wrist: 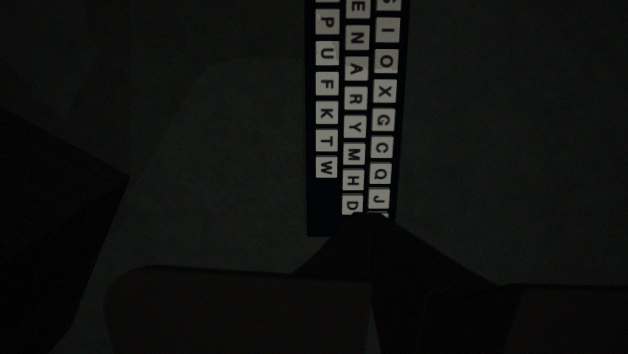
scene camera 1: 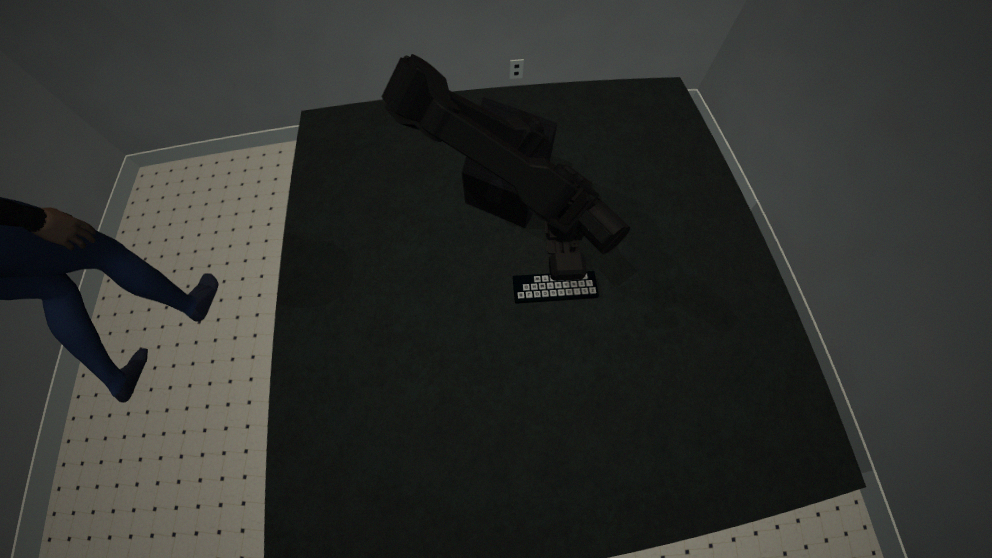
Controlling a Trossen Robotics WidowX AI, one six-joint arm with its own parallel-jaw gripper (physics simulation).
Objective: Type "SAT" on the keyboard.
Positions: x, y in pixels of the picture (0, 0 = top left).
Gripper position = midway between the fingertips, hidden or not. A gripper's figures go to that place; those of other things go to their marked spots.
Labels:
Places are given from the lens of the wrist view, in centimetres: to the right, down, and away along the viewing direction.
my gripper [wrist: 365, 226]: 2, 2, 11
black keyboard [wrist: 381, 98]: 4, -5, 23

